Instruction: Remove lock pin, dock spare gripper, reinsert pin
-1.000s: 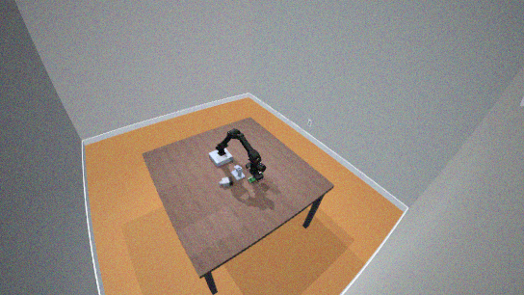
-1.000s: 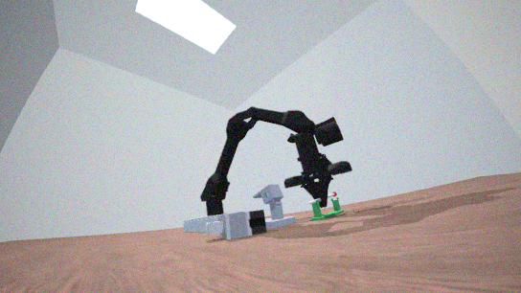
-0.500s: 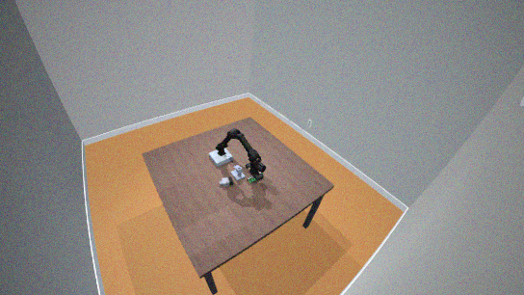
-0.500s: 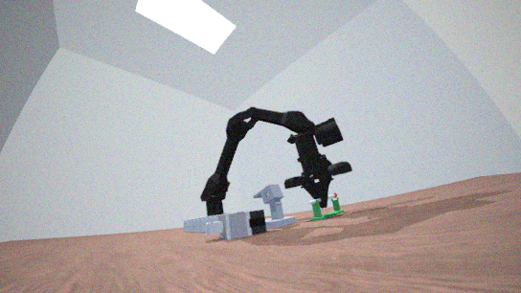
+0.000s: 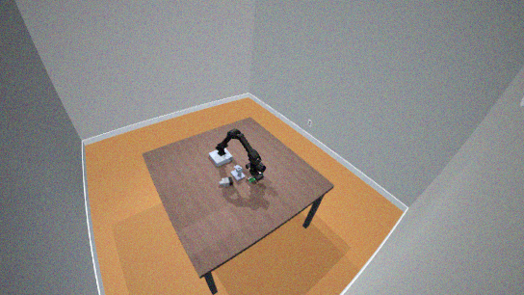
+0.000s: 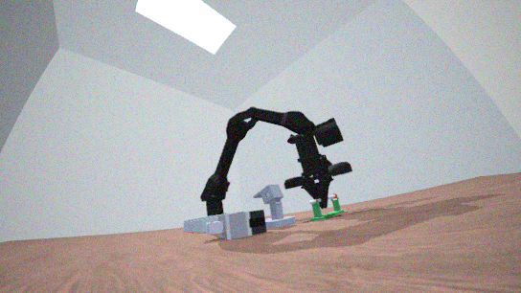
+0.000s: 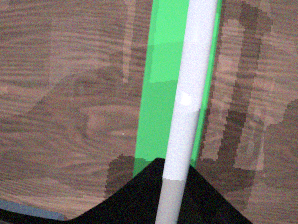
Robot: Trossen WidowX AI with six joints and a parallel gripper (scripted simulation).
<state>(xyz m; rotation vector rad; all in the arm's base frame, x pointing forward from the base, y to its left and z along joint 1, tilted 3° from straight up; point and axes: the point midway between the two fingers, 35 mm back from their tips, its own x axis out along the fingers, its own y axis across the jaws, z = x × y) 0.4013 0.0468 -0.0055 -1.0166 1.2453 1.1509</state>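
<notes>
Now: the cradle 20 mm to the left of my gripper tip. Round my gripper tip: spare gripper (110 mm behind, 220 mm to the right); then grey mount (120 mm behind, 80 mm to the right, 30 mm above).
</notes>
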